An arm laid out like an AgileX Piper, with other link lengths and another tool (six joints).
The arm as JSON. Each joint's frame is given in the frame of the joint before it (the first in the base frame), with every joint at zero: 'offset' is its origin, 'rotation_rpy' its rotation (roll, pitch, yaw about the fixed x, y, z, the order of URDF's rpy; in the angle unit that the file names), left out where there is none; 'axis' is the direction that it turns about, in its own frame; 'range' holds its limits. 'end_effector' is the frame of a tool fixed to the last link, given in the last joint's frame.
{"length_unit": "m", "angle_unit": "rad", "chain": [
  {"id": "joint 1", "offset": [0.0, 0.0, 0.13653], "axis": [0.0, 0.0, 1.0], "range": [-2.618, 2.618]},
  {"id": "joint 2", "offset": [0.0, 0.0, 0.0], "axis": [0.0, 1.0, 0.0], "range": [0.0, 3.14]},
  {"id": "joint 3", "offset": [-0.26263, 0.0, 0.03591], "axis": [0.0, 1.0, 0.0], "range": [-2.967, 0.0]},
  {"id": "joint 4", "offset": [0.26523, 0.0, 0.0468], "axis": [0.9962, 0.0, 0.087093], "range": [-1.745, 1.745]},
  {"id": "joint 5", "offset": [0.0, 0.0, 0.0], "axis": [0.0, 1.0, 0.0], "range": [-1.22, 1.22]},
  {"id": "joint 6", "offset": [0.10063, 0.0, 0.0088], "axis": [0.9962, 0.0, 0.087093], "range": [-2.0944, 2.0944]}
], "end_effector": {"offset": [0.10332, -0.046, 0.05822], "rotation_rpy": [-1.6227, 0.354, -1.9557]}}
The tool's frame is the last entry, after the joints.
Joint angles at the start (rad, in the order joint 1, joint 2, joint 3, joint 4, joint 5, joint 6):
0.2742 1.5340 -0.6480 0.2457 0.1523 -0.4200
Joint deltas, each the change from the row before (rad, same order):
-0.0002 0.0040 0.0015 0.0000 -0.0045 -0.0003
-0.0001 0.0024 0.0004 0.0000 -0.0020 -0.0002
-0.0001 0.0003 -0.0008 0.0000 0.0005 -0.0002
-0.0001 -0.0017 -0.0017 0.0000 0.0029 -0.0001
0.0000 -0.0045 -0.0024 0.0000 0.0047 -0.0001
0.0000 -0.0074 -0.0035 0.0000 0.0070 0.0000
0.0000 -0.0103 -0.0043 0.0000 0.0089 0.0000
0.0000 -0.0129 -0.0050 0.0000 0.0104 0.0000
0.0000 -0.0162 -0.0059 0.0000 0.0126 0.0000
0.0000 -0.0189 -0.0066 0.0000 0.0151 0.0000
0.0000 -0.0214 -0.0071 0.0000 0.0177 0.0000
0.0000 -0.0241 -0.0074 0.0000 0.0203 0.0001
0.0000 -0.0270 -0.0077 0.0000 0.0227 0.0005
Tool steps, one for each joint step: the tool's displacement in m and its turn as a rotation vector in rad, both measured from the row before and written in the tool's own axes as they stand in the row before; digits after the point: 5 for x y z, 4 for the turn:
0.00004 0.00081 0.00117 -0.0009 0.0014 -0.0003
-0.00003 0.00040 0.00066 -0.0007 0.0007 -0.0003
-0.00004 -0.00020 0.00001 0.0001 -0.0001 -0.0001
-0.00003 -0.00065 -0.00058 0.0005 -0.0007 0.0000
0.00001 -0.00134 -0.00142 0.0021 -0.0015 0.0005
0.00007 -0.00214 -0.00232 0.0036 -0.0023 0.0010
0.00015 -0.00287 -0.00321 0.0053 -0.0031 0.0016
0.00024 -0.00355 -0.00404 0.0070 -0.0038 0.0021
0.00034 -0.00434 -0.00509 0.0089 -0.0046 0.0026
0.00040 -0.00479 -0.00594 0.0098 -0.0054 0.0027
0.00046 -0.00506 -0.00671 0.0102 -0.0060 0.0026
0.00055 -0.00525 -0.00754 0.0106 -0.0067 0.0025
0.00068 -0.00548 -0.00845 0.0113 -0.0073 0.0029

